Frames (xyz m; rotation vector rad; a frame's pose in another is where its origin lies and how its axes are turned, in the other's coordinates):
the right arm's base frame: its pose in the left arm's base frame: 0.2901 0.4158 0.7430 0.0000 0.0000 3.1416
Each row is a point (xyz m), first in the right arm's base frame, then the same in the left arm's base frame.
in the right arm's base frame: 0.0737 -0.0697 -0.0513
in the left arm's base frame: 0.2164 0.4855 0.6917
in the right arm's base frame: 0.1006 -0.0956 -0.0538
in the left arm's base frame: 0.1895 0.5114 0.6892
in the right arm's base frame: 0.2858 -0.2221 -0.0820
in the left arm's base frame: 0.0043 0.6379 0.6610
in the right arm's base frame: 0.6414 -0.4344 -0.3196
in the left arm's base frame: -0.3513 0.8502 0.4234
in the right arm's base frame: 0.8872 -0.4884 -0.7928
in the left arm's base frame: -0.5971 0.9042 -0.0498
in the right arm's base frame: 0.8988 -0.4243 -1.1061
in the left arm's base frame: -0.6087 0.8401 -0.3631
